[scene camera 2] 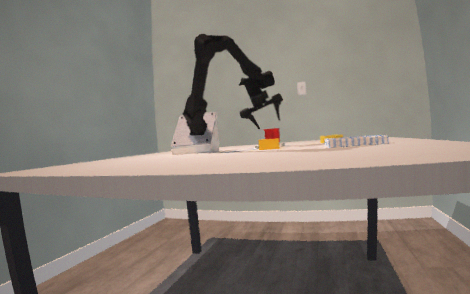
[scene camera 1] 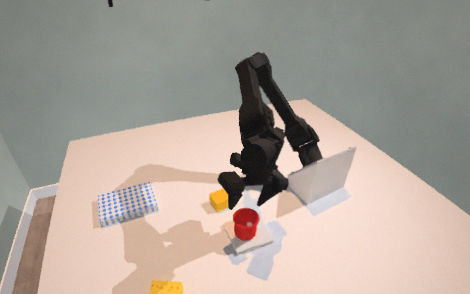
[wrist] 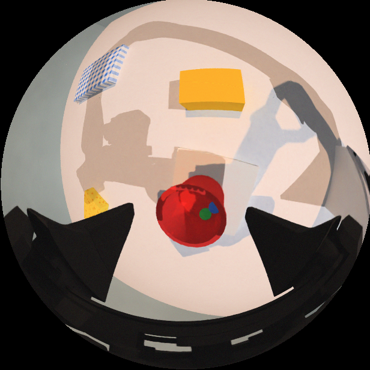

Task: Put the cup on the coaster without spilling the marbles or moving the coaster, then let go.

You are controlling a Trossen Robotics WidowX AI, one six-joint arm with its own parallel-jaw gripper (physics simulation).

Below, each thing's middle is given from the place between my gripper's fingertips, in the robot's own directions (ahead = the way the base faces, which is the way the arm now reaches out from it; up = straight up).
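Labels:
Relative to the red cup (wrist: 177, 210), my hand is 5 cm above and 2 cm to the right. Positions counted from my hand: yellow block (wrist: 204, 88), 12 cm to the right, 1 cm ahead, 8 cm below; pale square coaster (scene camera 1: 263, 237), 9 cm below, 2 cm to the left; blue-and-white checked box (scene camera 1: 134, 201), 31 cm ahead, 22 cm to the right, 8 cm below. Going by their middles, of the things named here the blue-and-white checked box is the farthest from my hand.

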